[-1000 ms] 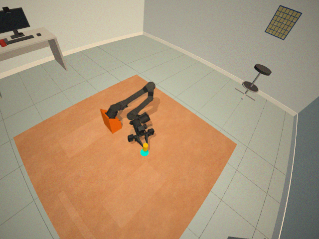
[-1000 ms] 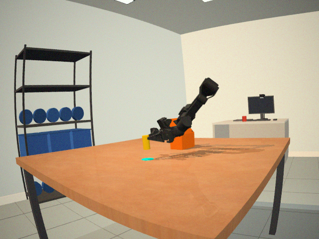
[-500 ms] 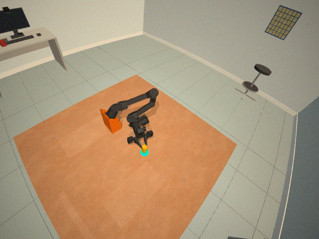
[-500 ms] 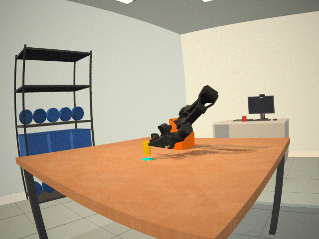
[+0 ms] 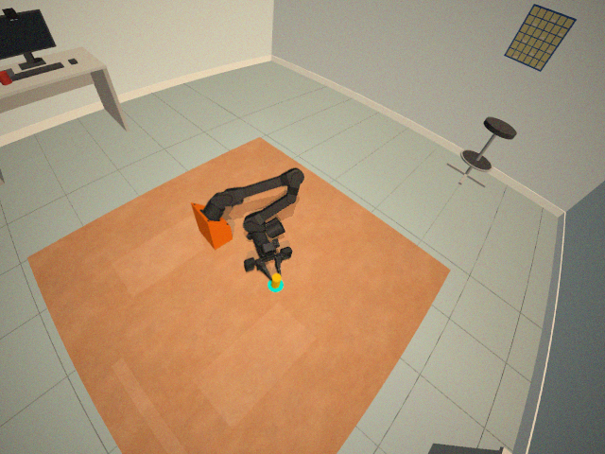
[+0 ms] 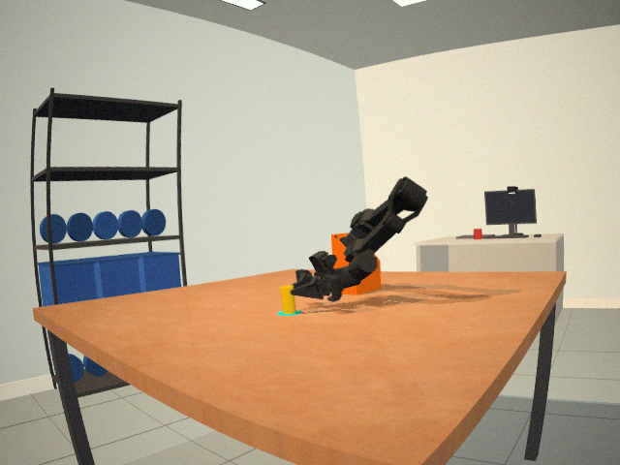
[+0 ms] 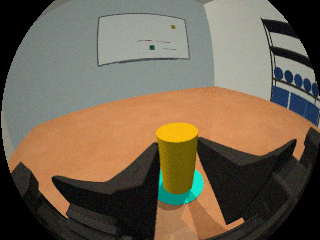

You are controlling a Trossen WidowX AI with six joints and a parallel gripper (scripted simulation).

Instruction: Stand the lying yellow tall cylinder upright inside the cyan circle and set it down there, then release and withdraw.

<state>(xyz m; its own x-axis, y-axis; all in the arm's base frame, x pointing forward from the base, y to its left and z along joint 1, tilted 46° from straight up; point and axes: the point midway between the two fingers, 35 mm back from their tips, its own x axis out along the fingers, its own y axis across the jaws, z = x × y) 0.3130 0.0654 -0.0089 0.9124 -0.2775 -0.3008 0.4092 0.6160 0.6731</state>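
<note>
My gripper tip is now 20 mm above the yellow cylinder. From my gripper tip the other things lie so: cyan circle: 50 mm below.
</note>
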